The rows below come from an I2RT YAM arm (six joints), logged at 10 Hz.
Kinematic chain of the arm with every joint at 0, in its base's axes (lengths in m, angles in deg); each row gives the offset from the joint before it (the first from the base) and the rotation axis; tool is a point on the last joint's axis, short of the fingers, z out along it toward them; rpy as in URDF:
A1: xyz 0 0 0.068 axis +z
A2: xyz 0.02 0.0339 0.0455 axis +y
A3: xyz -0.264 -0.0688 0 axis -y
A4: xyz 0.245 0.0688 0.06 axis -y
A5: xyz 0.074 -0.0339 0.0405 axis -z
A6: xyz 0.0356 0 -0.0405 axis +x
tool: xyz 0 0 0 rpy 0 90 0
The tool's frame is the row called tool.
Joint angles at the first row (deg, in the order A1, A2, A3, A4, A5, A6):
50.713, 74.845, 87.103, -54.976, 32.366, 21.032
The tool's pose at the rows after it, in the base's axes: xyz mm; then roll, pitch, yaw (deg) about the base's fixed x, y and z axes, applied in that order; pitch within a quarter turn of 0, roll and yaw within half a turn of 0:
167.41 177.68 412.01 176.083 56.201 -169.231
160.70 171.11 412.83 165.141 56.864 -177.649
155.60 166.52 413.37 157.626 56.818 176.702
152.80 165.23 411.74 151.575 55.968 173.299
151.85 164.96 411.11 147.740 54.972 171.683
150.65 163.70 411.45 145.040 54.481 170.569
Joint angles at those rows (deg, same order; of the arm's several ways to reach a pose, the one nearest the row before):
50.718, 71.726, 84.935, -52.452, 28.684, 24.026
50.558, 68.688, 82.193, -49.379, 25.628, 26.873
50.524, 66.535, 80.303, -47.286, 23.579, 28.817
50.449, 65.148, 78.550, -45.157, 20.736, 30.181
50.208, 64.519, 77.722, -43.924, 18.173, 31.013
49.968, 63.856, 77.127, -43.030, 16.407, 31.419

